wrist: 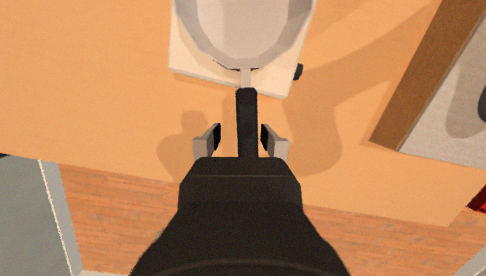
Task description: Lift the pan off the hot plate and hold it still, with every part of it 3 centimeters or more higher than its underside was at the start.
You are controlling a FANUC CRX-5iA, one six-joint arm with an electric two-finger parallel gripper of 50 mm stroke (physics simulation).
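Places are measured from the arm's base along level axes (x right, y up, z back), in millimetres.
Pixels of known places: gripper, fingertip midpoint: (pixel 240 131).
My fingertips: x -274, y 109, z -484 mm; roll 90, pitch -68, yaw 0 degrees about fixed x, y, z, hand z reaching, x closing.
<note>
Behind a point stands the place of what it marks.
A grey pan (pixel 243 30) @(z -537, x -137, y 4 mm) sits on the cream-white hot plate (pixel 187 64) @(z -612, x -223, y -7 mm) at the top of the wrist view, partly cut off by the top edge. Its black handle (pixel 247 115) @(z -479, x -257, y 61 mm) points down the view toward the gripper body, joined to the pan by a thin light neck. My gripper (pixel 240 131) @(z -484, x -274, y 109 mm) is open, with one finger on each side of the handle and a gap showing between each finger and the handle. The handle's near end is hidden behind the gripper body. How high the fingers are relative to the handle is hard to tell.
A dark knob (pixel 298 71) @(z -412, x -147, y -20 mm) sticks out from the hot plate's right side. At the right stands a grey-topped block with a brown side (pixel 425 75) @(z -161, x -43, y -26 mm), bearing a dark object (pixel 483 104) @(z -48, x -56, y 9 mm) at the view's edge. A red item (pixel 478 201) shows at the lower right, beyond the table edge.
</note>
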